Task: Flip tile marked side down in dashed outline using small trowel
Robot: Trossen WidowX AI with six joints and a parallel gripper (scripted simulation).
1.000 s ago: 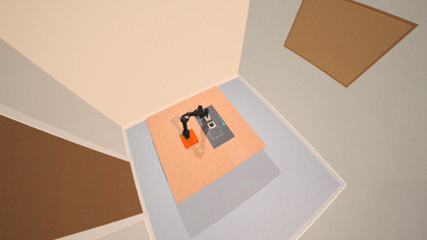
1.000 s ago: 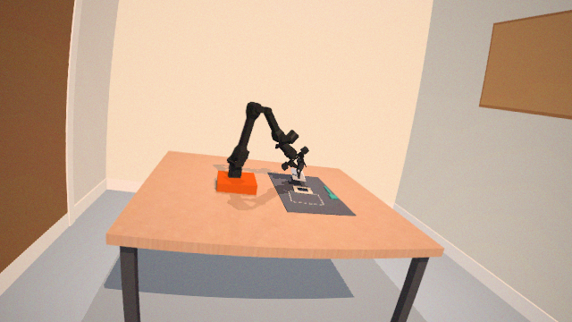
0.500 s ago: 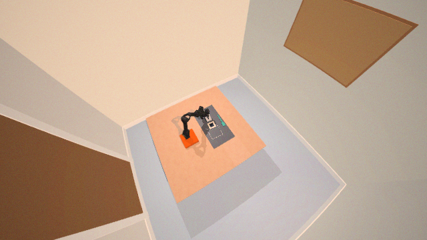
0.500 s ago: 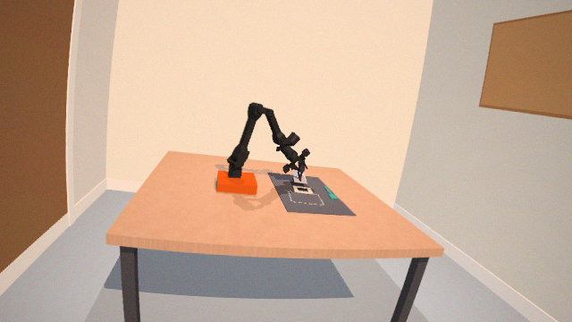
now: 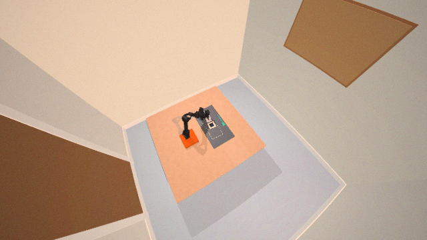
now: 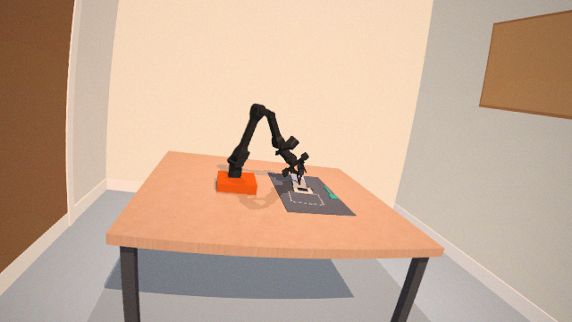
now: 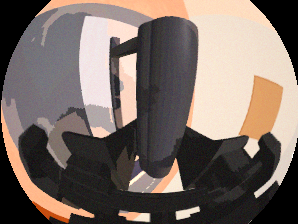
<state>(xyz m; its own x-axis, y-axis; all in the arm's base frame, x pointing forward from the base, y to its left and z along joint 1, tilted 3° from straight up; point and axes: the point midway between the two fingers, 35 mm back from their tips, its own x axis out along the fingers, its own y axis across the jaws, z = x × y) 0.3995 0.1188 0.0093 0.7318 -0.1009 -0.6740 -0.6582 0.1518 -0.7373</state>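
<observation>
The white tile is 40 mm behind my gripper tip, 140 mm to the right of it and 50 mm below it. From my gripper tip the other things lie so: small trowel: 30 mm behind, 10 mm below; then grey mat: 30 mm behind, 140 mm to the right, 80 mm below; then teal strip: 110 mm ahead, 170 mm to the right, 50 mm below.
</observation>
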